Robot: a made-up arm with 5 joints.
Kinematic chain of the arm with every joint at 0, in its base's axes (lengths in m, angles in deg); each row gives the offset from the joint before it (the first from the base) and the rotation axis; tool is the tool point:
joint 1: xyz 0 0 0.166 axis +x
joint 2: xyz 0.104 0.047 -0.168 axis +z
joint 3: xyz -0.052 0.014 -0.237 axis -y
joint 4: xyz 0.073 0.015 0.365 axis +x
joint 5: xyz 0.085 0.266 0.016 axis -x
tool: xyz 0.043 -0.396 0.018
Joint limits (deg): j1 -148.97..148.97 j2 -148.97..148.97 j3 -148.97..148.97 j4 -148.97..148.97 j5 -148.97..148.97
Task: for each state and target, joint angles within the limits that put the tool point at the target. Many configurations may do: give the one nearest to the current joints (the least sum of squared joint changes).
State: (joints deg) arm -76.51 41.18 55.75 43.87 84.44
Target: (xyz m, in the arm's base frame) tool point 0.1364 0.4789 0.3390
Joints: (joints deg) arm -88.98 56.14 19.79 59.96 99.69
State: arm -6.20 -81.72 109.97 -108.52 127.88
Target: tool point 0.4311 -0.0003 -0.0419
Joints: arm -4.85 -75.28 88.87 -97.77 120.46
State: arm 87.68 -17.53 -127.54 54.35 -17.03
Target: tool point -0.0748 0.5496 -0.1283
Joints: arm 51.51 12.11 -148.97 22.43 -45.10
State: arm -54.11 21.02 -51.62 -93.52 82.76
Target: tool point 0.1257 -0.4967 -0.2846
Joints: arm -82.49 11.11 -46.95 -112.04 81.71
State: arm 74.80 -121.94 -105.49 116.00 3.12
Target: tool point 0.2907 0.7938 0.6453
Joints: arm 126.11 -111.28 -146.42 135.85 -39.57
